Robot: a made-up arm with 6 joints. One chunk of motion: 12 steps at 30 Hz.
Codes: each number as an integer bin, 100 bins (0 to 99) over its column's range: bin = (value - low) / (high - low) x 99, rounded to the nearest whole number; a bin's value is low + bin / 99 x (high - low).
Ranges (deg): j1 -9..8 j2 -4..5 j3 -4..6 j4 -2..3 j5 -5..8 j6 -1..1
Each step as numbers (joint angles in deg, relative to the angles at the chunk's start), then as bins.
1 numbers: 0.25 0.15 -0.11 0.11 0.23 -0.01
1 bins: 54 46 39 42 40 49
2 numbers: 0.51 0.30 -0.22 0.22 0.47 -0.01
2 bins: 55 47 37 44 42 49
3 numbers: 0.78 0.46 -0.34 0.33 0.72 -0.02
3 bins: 57 49 36 46 44 49
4 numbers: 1.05 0.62 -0.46 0.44 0.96 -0.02
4 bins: 59 51 35 48 45 49
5 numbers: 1.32 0.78 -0.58 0.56 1.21 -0.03
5 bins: 60 53 34 51 47 48
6 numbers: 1.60 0.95 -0.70 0.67 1.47 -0.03
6 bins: 62 54 33 53 49 48
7 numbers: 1.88 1.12 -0.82 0.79 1.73 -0.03
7 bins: 63 56 31 55 51 48
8 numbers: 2.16 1.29 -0.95 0.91 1.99 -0.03
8 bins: 65 58 30 58 53 48
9 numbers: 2.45 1.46 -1.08 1.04 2.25 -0.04
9 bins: 67 60 29 60 55 48
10 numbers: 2.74 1.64 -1.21 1.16 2.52 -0.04
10 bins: 68 62 28 63 57 48
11 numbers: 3.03 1.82 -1.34 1.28 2.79 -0.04
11 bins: 70 64 26 65 59 48
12 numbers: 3.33 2.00 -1.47 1.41 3.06 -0.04
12 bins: 72 66 25 68 61 48
